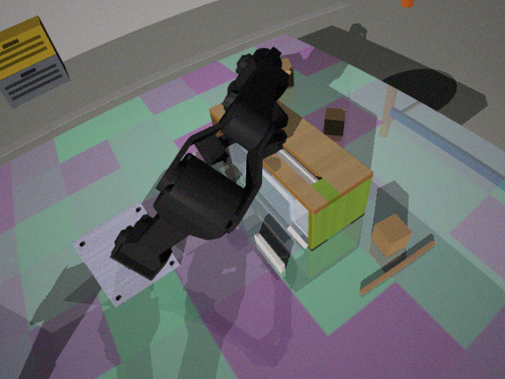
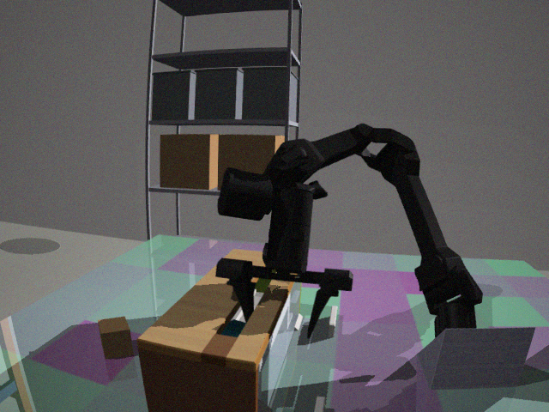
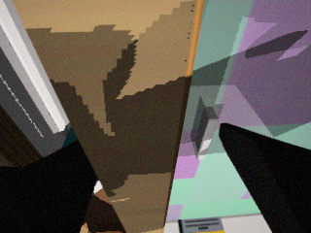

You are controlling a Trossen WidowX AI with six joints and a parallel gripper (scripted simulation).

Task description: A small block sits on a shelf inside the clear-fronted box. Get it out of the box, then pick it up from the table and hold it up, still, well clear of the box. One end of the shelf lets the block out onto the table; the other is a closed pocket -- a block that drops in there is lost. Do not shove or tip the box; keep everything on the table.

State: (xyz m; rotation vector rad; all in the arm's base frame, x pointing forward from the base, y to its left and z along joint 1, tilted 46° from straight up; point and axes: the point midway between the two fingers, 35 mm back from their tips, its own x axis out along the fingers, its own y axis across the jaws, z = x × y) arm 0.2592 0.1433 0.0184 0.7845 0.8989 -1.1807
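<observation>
Right now the teal block is 50 mm ahead of my gripper tip and 30 mm to the left of it. Round my gripper tip: thin wooden stick (150 mm ahead, 360 mm to the right, 80 mm below); then box (40 mm ahead, 50 mm to the right, 20 mm below).
</observation>
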